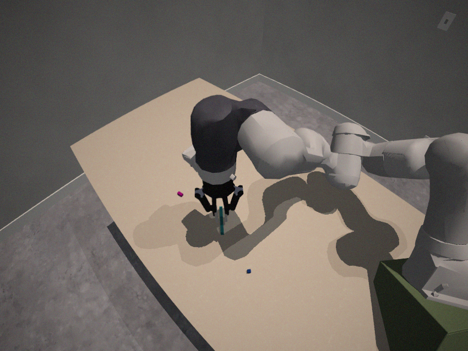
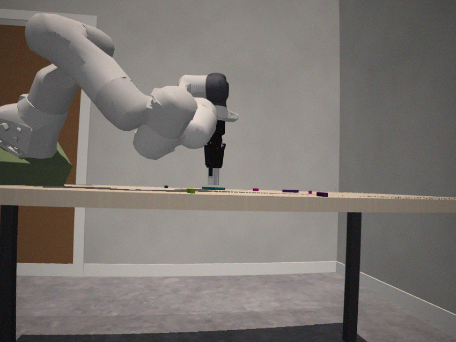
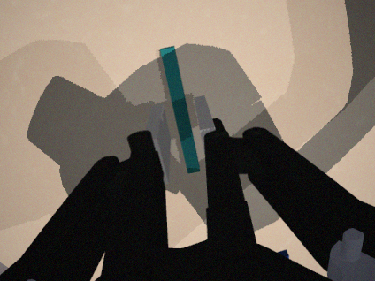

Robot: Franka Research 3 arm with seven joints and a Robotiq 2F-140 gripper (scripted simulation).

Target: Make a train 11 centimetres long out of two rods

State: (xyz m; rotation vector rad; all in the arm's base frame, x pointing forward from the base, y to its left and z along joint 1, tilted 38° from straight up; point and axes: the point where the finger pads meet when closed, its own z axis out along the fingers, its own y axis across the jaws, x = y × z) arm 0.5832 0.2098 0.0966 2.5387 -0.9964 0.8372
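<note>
My hand is 5 cm above the turquoise rod. Also, from my hand: blue rod: 17 cm behind, 8 cm to the left, 5 cm below; lime rod: 46 cm to the right, 19 cm behind, 5 cm below.
</note>
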